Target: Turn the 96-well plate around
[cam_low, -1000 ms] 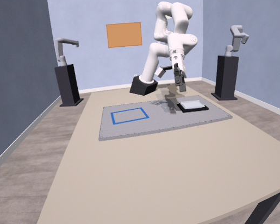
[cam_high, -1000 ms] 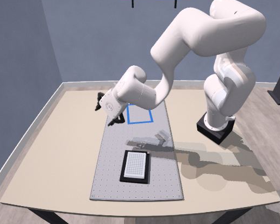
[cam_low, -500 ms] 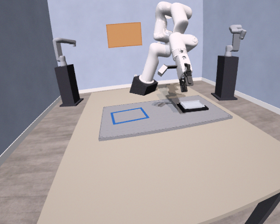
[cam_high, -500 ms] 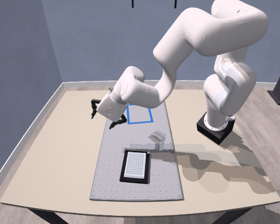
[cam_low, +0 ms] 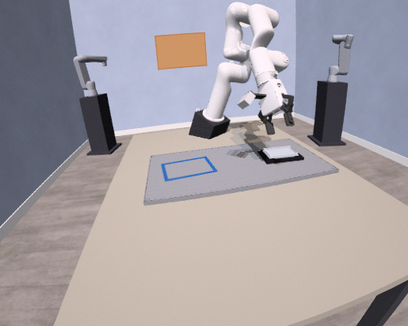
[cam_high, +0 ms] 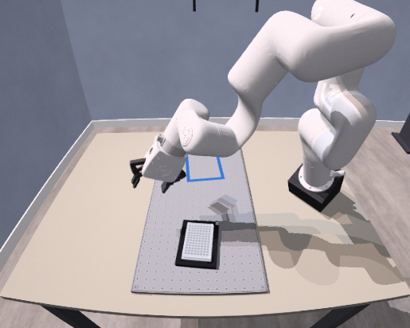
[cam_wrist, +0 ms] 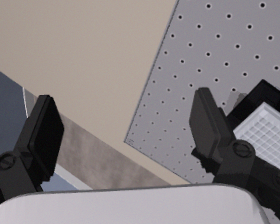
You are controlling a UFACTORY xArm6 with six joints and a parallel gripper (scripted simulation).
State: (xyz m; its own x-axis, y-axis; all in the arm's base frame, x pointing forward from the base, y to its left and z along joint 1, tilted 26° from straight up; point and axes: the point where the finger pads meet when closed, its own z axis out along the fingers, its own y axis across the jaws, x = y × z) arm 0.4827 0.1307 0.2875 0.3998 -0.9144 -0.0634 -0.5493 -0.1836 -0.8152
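The 96-well plate lies 16 cm behind my hand, 15 cm below it and 6 cm to the left of it. The rest, counted from my hand: white A1 mark: 20 cm behind, 16 cm below, 2 cm to the right; then black plate nest N1: 17 cm below, 16 cm behind, 6 cm to the left.
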